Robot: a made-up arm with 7 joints. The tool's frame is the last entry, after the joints.
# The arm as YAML. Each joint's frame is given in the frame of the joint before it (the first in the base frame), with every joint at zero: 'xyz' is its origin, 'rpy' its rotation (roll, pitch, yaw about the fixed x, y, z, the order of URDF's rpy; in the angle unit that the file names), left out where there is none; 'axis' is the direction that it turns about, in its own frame. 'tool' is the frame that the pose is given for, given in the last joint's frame.
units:
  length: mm
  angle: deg
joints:
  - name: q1
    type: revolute
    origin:
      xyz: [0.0, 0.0, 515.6]
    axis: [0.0, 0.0, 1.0]
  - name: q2
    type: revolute
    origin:
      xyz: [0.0, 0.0, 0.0]
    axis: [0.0, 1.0, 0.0]
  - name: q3
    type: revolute
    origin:
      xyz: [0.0, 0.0, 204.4]
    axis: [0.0, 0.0, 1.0]
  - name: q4
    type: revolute
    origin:
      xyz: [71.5, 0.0, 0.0]
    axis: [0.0, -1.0, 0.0]
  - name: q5
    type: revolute
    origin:
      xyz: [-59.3, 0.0, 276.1]
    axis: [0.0, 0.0, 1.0]
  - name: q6
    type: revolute
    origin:
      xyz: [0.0, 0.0, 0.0]
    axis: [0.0, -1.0, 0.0]
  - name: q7
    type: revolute
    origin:
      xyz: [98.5, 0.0, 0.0]
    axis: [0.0, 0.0, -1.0]
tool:
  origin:
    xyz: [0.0, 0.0, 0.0]
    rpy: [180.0, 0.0, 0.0]
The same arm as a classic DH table. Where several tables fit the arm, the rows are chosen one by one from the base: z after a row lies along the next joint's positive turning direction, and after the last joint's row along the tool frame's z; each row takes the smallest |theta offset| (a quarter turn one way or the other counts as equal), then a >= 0, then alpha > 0; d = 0 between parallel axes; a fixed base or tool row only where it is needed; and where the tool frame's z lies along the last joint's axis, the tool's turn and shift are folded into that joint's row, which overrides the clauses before.
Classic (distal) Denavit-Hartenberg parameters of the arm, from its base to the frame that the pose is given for. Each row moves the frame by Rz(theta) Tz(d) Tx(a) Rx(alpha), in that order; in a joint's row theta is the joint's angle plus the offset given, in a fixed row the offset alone. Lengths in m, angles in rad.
q1: theta0 0, d 0.5156, a 0, alpha -1.5708
q2: theta0 0, d 0, a 0, alpha 1.5708
q3: theta0 0, d 0.2044, a 0.0715, alpha 1.5708
q4: theta0 0, d 0, a -0.0593, alpha -1.5708
q5: theta0 0, d 0.2761, a 0, alpha 1.5708
q6: theta0 0, d 0, a 0.0985, alpha 1.5708
q7: theta0 0, d 0, a 0, alpha 0

